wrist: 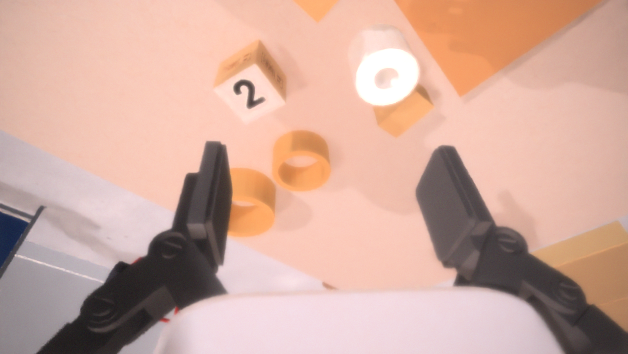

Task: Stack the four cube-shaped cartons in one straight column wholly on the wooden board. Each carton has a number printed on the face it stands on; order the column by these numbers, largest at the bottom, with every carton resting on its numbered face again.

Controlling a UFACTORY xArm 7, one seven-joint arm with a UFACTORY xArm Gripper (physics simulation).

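Frame: origin at the arm's base, x back, y right, z up, level; millimetres.
Seen in the pictures: gripper, fingertip midpoint: (329, 167).
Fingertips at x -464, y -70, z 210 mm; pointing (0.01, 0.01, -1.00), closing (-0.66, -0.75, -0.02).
Observation:
Pixels of each thing's middle, then the offset from my fingertips to it. "spot": a spot on its surface instead.
- cube-shaped carton at the middle of its body: (252, 82) dx -47, dy +119, dz -249 mm
- tan block at the middle of its body: (402, 107) dx -197, dy -6, dz -258 mm
- tan-orange thing at a spot on its surface: (318, 9) spot: dx -33, dy +12, dz -266 mm
- orange-brown wooden board at a spot on its surface: (500, 40) spot: dx -186, dy -137, dz -262 mm
- white roll at the middle of its body: (381, 65) dx -121, dy -14, dz -248 mm
A cube-shaped carton (250, 92) stands left of centre in the upper part of the wrist view, with a white face marked with a black 2 turned up and printed tan sides showing. A tan block (406, 116), perhaps another carton, is partly hidden by a white roll. The corner of a tan-orange thing (318, 9) shows at the top edge; I cannot tell what it is. The orange-brown wooden board (500, 40) lies at the upper right. My gripper (329, 167) is wide open and empty, with the 2 carton beyond its left finger. Numbers on the other things are hidden.
A white roll (382, 42) with a bright end stands left of the board. Two orange rings (301, 185) (260, 222) are near the left finger, one partly behind it. The table edge runs along the lower left. A stepped yellow-tan object (595, 260) is at the lower right.

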